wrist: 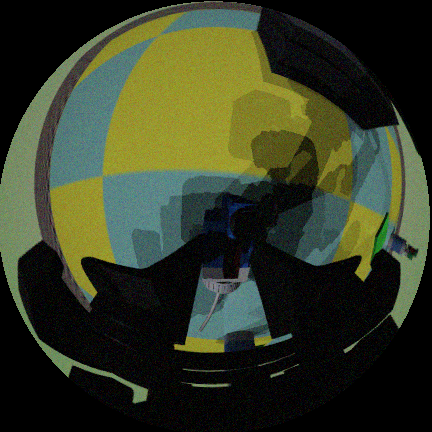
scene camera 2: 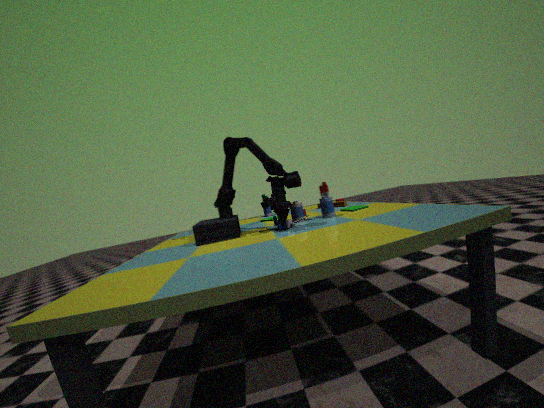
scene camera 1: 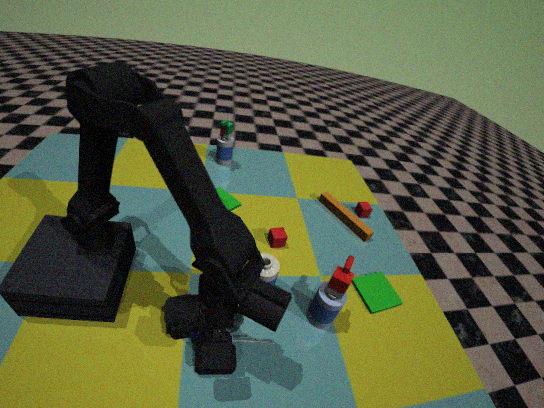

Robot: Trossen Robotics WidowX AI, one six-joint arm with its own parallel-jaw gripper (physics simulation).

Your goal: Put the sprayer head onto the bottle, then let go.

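Where they show: gripper, fingertip midpoint: (wrist: 225, 240) (scene camera 2: 282, 225) (scene camera 1: 210, 341); arm's base at its link origin: (scene camera 2: 225, 217) (scene camera 1: 95, 242).
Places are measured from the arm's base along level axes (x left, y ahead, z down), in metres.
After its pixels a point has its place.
The open bottle (scene camera 1: 269, 272) {x -0.096, y 0.360, z -0.005 m} (scene camera 2: 298, 212) {x -0.106, y 0.350, z 0.042 m}, with a white top and a hole, stands upright on the table, partly hidden by the arm in scene camera 1. My gripper (scene camera 1: 201, 336) {x -0.197, y 0.236, z 0.071 m} (scene camera 2: 282, 225) {x -0.197, y 0.236, z 0.071 m} (wrist: 225, 240) {x -0.197, y 0.236, z 0.071 m} is low over the table, beside the bottle and apart from it, on its near left in scene camera 1. It is shut on the blue sprayer head (scene camera 1: 194, 335) {x -0.198, y 0.206, z 0.036 m} (wrist: 238, 206) {x -0.195, y 0.201, z 0.029 m}. The head is turned on its side, its grey collar (wrist: 221, 285) {x -0.200, y 0.266, z 0.052 m} and thin dip tube (wrist: 210, 311) {x -0.211, y 0.319, z 0.060 m} pointing away from the wrist. The fingers hide much of the head.
A red-headed bottle (scene camera 1: 325, 305) {x -0.180, y 0.460, z 0.003 m} (scene camera 2: 327, 206) {x -0.187, y 0.470, z 0.035 m} stands right of the open bottle, near a green plate (scene camera 1: 377, 292) {x -0.122, y 0.657, z 0.080 m}. A green-headed bottle (scene camera 1: 225, 150) {x 0.465, y 0.316, z 0.024 m} (wrist: 397, 244) stands farther back. A red cube (scene camera 1: 277, 237) {x 0.056, y 0.423, z 0.051 m}, another red cube (scene camera 1: 363, 209) {x 0.174, y 0.752, z 0.053 m} and an orange bar (scene camera 1: 346, 216) {x 0.149, y 0.678, z 0.062 m} lie behind.
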